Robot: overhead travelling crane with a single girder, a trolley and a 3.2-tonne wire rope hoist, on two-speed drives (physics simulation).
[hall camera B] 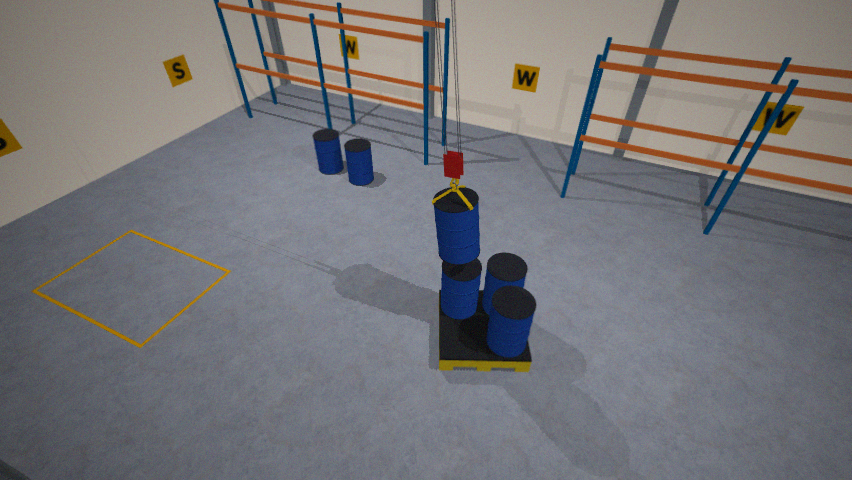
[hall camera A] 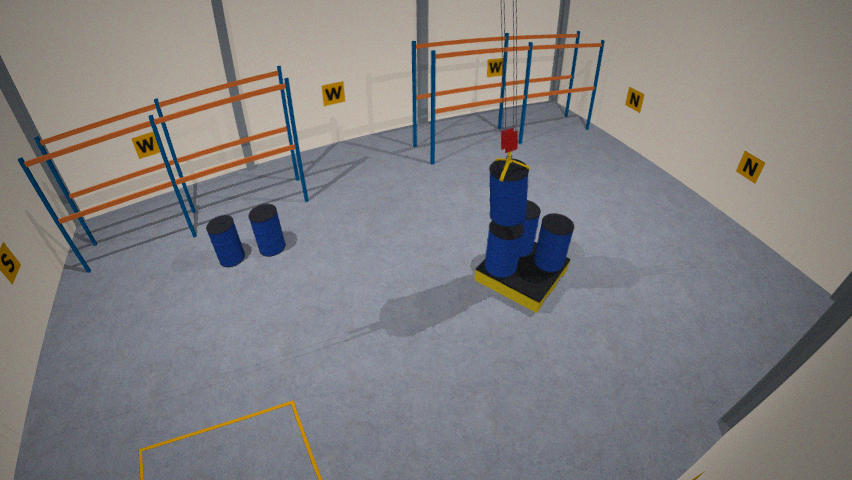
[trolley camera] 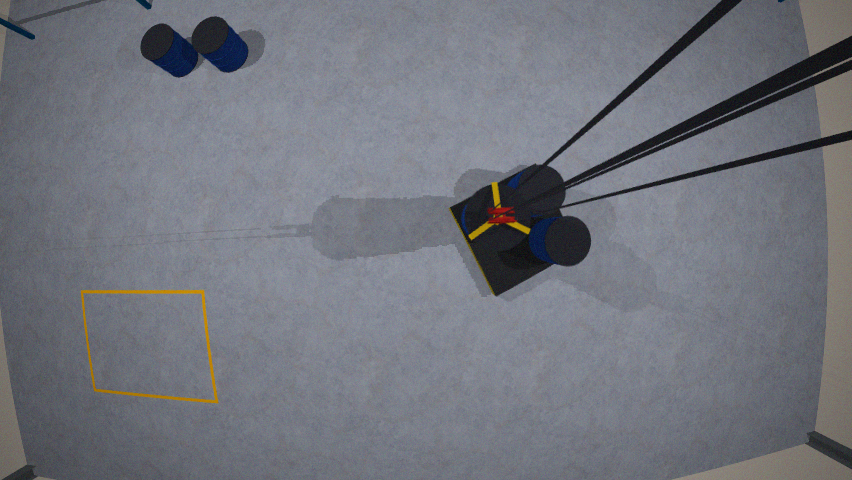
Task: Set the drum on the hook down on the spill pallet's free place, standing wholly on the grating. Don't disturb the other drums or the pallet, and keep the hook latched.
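Observation:
The blue drum on the hook [hall camera A: 508, 199] [hall camera B: 457, 235] [trolley camera: 480, 209] hangs upright from the yellow three-armed lifter under the red hook block. My gripper [hall camera A: 508, 159] [hall camera B: 454, 187] [trolley camera: 500, 215] is shut on its rim. Three blue drums stand on the spill pallet [hall camera A: 506, 290] [hall camera B: 484, 364] [trolley camera: 497, 277]: a left one [hall camera A: 502, 256] [hall camera B: 460, 293], a back one [hall camera A: 530, 232] [hall camera B: 505, 271] [trolley camera: 543, 184] and a right one [hall camera A: 554, 244] [hall camera B: 511, 324] [trolley camera: 567, 240]. The hung drum overlaps the left one in all views; the exact height gap cannot be told. The near corner's grating is bare.
Two more blue drums [hall camera A: 225, 241] [hall camera A: 267, 230] [hall camera B: 327, 152] [hall camera B: 360, 162] [trolley camera: 169, 50] [trolley camera: 220, 44] stand by the left rack [hall camera A: 172, 176] [hall camera B: 318, 65]. Another rack [hall camera A: 432, 107] [hall camera B: 584, 119] stands along the W wall. A yellow outline [hall camera A: 217, 425] [hall camera B: 180, 251] [trolley camera: 143, 292] marks the floor.

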